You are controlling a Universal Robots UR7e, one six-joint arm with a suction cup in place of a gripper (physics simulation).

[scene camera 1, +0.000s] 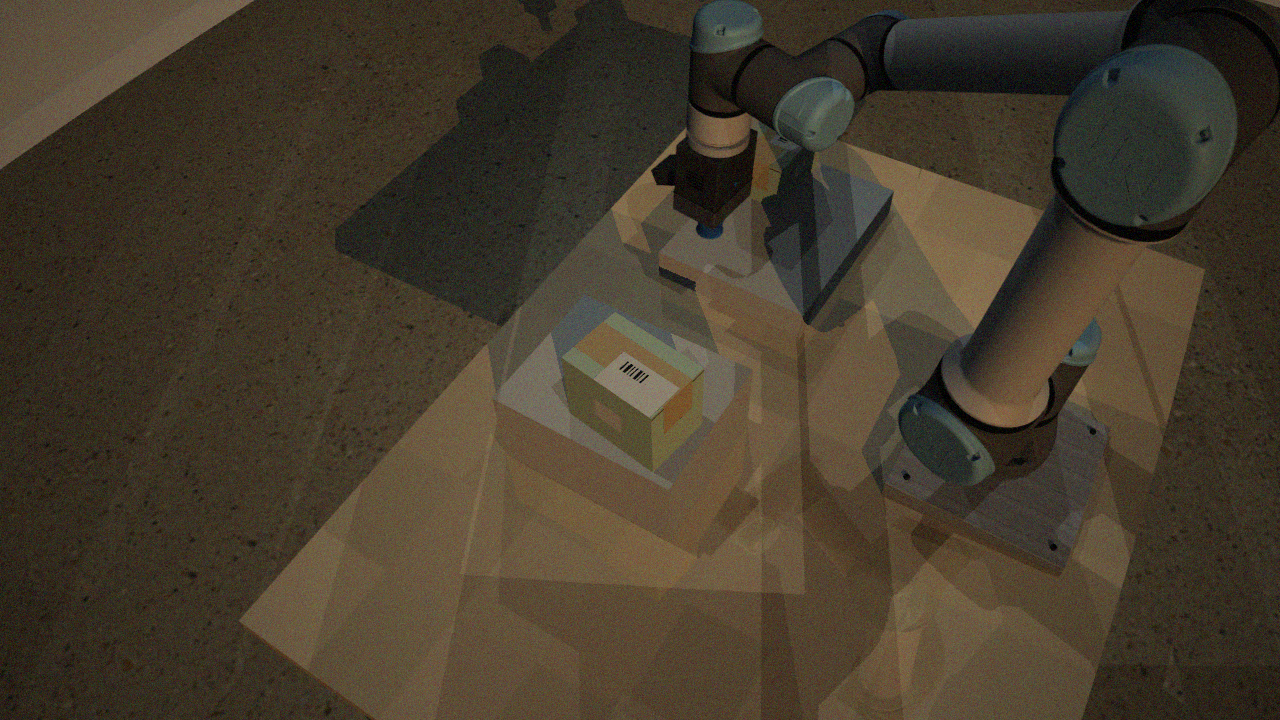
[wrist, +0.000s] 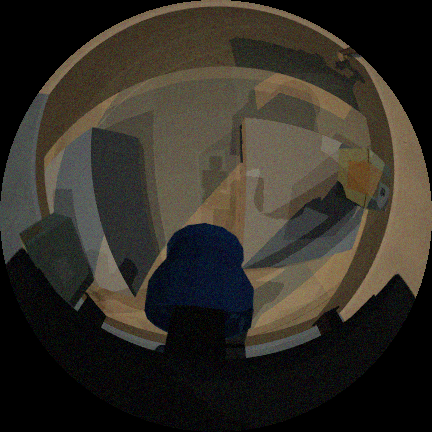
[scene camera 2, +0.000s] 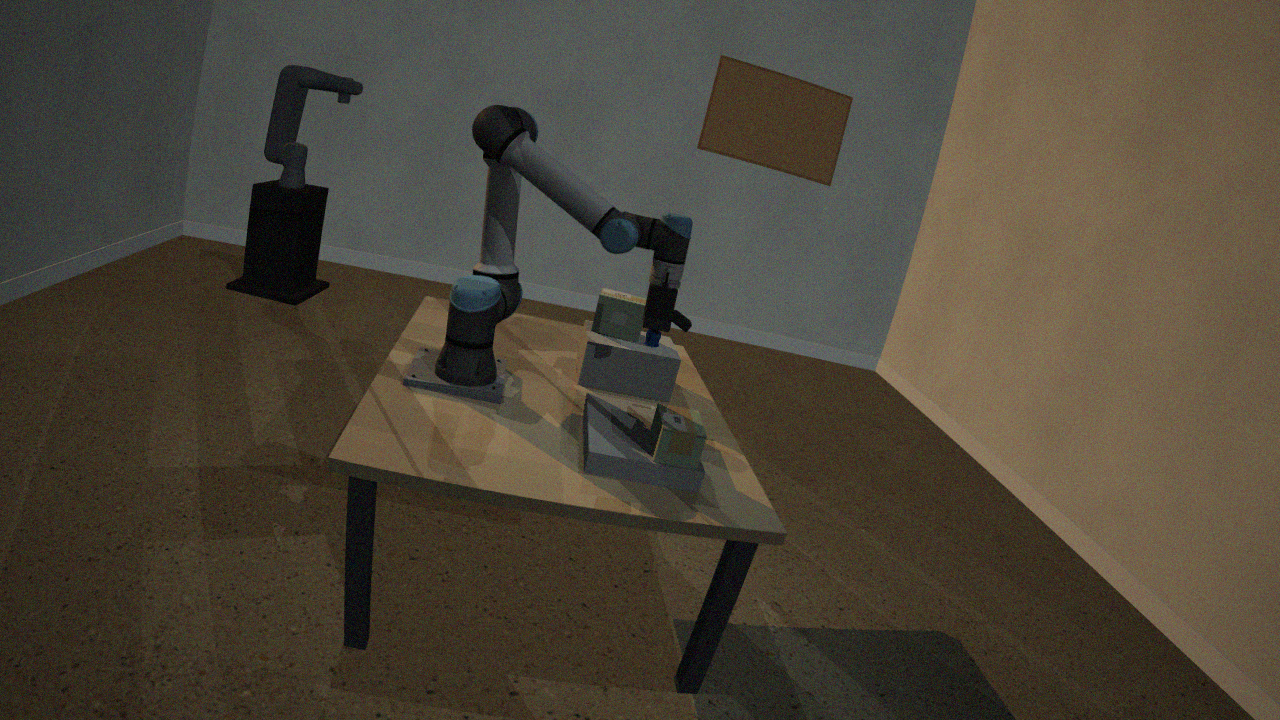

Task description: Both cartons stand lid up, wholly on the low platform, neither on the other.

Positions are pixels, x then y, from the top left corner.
Labels:
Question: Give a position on my suction cup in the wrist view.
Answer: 202, 267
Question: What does my suction cup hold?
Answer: Nothing.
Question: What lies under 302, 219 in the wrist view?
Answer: A low grey platform.

